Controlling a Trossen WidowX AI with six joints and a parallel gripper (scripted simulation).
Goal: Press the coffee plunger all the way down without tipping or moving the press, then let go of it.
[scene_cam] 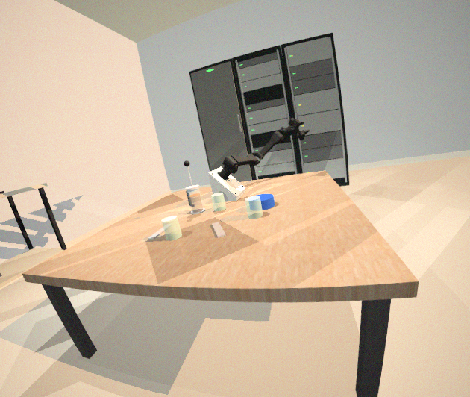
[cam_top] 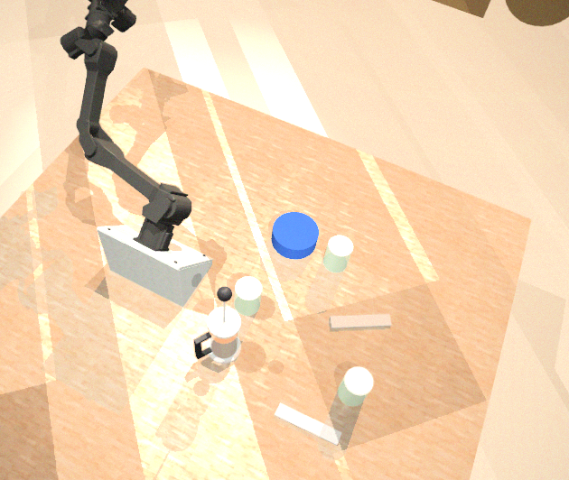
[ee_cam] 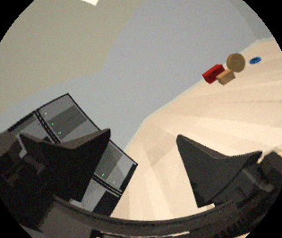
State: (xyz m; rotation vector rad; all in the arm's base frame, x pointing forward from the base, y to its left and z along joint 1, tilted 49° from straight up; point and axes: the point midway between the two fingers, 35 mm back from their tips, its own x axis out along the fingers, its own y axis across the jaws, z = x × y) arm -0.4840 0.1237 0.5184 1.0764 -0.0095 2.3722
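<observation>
The coffee press is 760 mm ahead of my gripper tip, 580 mm to the right of it and 210 mm below it.
</observation>
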